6 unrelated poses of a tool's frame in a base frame.
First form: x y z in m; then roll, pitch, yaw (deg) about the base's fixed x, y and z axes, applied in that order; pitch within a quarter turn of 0, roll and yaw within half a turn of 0.
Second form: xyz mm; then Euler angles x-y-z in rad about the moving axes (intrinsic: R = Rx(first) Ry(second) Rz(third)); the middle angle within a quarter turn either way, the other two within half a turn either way. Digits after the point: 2 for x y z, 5 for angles.
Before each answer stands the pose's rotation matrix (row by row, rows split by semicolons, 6 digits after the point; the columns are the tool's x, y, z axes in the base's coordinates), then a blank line. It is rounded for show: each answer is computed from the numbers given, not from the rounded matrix.
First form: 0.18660, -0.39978, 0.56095, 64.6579, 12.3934, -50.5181
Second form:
0.621018 0.453691 -0.639142; -0.753840 0.122441 -0.645549; -0.214623 0.882708 0.418048

186.60, -399.78, 560.95, 0.99612, -0.69338, -0.63094
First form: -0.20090, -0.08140, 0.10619, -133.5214, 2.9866, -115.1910
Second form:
-0.425059 -0.607052 0.671426; -0.903665 0.327292 -0.276170; -0.052102 -0.724132 -0.687690

-200.90, -81.40, 106.19, 2.75972, 0.73613, 2.18166
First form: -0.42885, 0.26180, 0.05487, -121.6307, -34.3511, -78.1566
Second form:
0.169443 -0.414674 0.894055; -0.808020 -0.577847 -0.114875; 0.564263 -0.702950 -0.432977

-428.85, 261.80, 54.87, 2.88225, 1.10632, 1.18288
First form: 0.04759, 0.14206, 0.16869, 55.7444, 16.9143, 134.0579
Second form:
-0.665303 -0.571732 0.480098; 0.687550 -0.218609 0.692449; -0.290941 0.790780 0.538536

47.59, 142.06, 168.69, -0.90978, 0.50077, 2.43169
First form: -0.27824, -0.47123, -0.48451, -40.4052, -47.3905, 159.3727
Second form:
-0.633597 -0.714734 0.296160; 0.238498 -0.544601 -0.804070; 0.735985 -0.438823 0.515520

-278.24, -471.23, -484.51, 1.00068, 0.30067, 2.29609
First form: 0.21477, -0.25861, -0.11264, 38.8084, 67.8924, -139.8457
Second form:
-0.287646 0.058705 -0.955936; -0.242687 -0.970011 0.013456; -0.926479 0.235864 0.293267

214.77, -258.61, -112.64, -0.04585, -1.27283, -2.94027
